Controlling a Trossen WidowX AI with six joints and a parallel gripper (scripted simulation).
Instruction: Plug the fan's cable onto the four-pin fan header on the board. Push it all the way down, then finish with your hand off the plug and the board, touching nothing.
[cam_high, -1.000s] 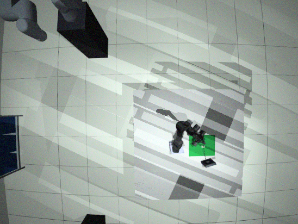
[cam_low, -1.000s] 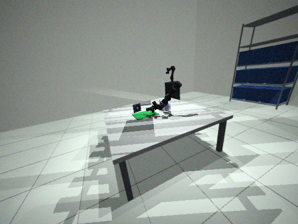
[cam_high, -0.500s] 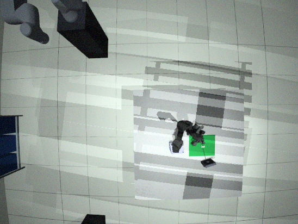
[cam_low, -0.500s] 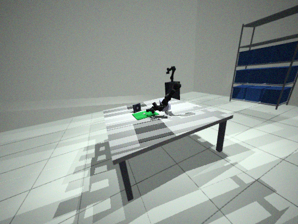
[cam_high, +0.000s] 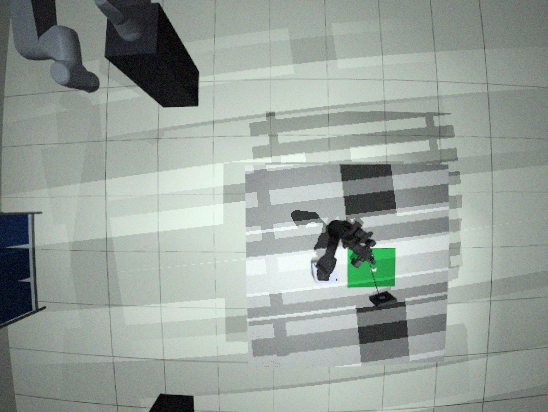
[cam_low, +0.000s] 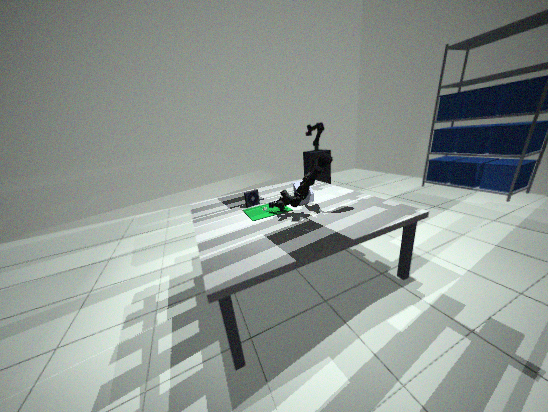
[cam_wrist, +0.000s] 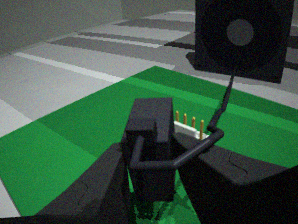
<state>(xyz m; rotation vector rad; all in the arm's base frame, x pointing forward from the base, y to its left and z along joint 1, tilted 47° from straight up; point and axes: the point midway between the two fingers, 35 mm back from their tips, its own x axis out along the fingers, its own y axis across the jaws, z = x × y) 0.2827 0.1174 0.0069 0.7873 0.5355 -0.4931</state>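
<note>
The green board lies 70 mm below my gripper tip, 60 mm to the right of it and 20 mm ahead of it. Round my gripper tip: dark plug 10 mm to the right, 10 mm below; fan header 70 mm to the right, 60 mm below, 30 mm ahead; black fan 230 mm to the right, 70 mm ahead.
</note>
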